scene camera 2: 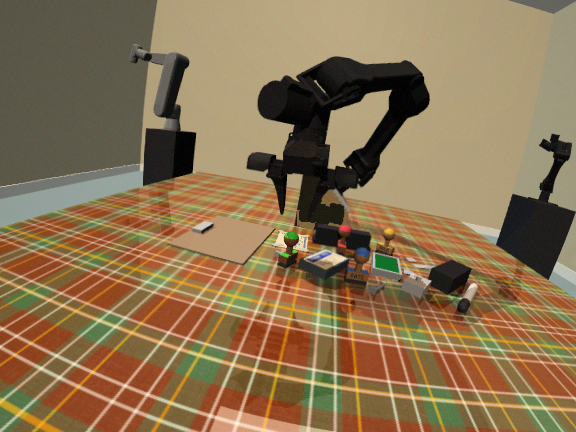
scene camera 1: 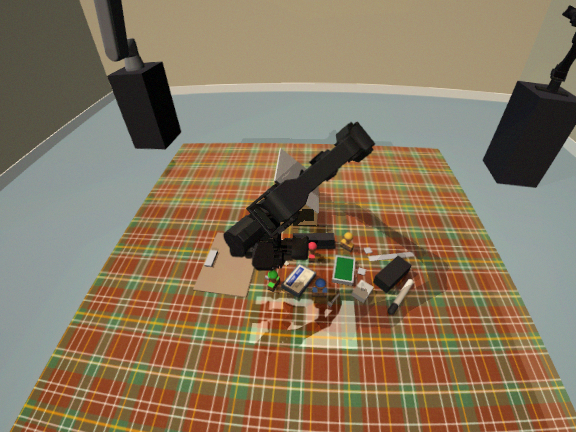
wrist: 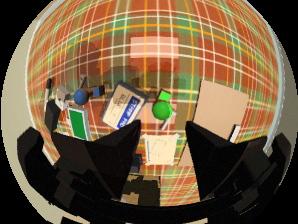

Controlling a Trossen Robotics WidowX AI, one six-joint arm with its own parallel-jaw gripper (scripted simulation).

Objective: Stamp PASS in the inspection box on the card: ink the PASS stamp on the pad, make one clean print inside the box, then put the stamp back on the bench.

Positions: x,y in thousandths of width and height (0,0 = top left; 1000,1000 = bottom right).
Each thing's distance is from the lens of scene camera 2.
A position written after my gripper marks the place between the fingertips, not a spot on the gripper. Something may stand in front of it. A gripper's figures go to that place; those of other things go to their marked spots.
my gripper (scene camera 2: 513,501): 0.51 m
blue-topped pad box (scene camera 2: 562,612): 0.52 m
cardboard sheet (scene camera 2: 404,557): 0.61 m
black bar (scene camera 2: 569,545): 0.67 m
black block (scene camera 2: 779,640): 0.59 m
The marked spots on the black bar and the blue-topped pad box are 0.16 m apart.
